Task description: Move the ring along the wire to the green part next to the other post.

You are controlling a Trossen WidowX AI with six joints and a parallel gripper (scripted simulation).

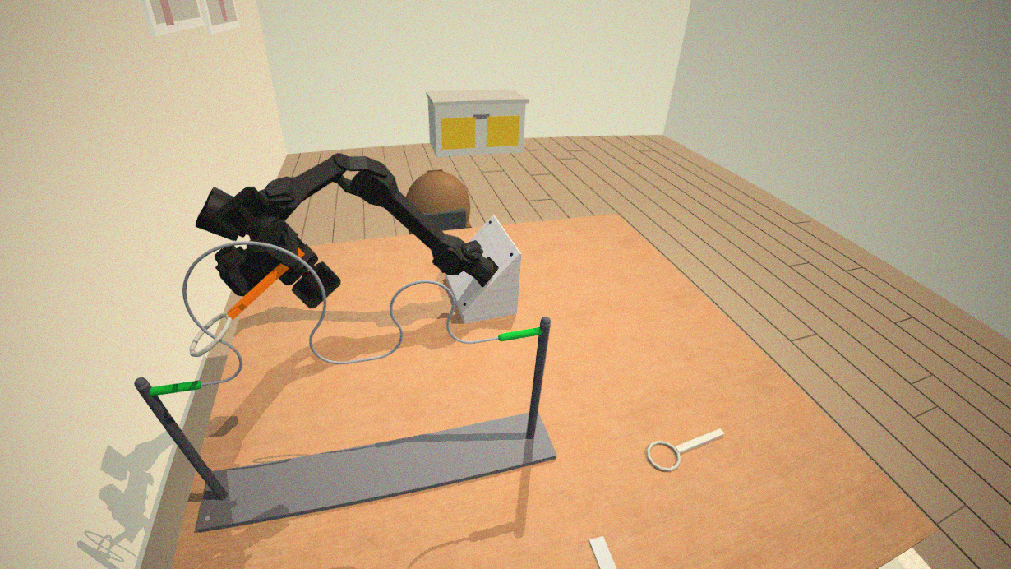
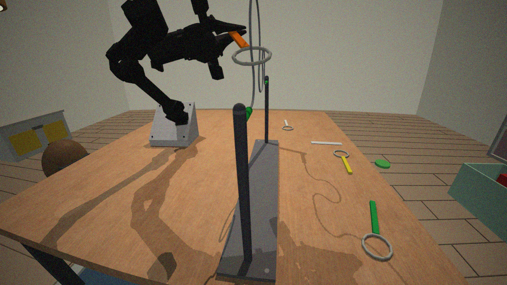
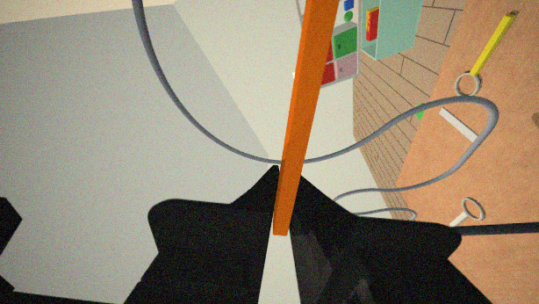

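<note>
Now: the orange-handled ring 80 mm to the right of my gripper tip and 40 mm below it. The rest, counted from my gripper tip: white strip: 430 mm below, 360 mm ahead, 320 mm to the left; then green-handled ring: 430 mm below, 300 mm ahead, 180 mm to the right; then ring with handle: 430 mm below, 380 mm ahead, 160 mm to the left.
</note>
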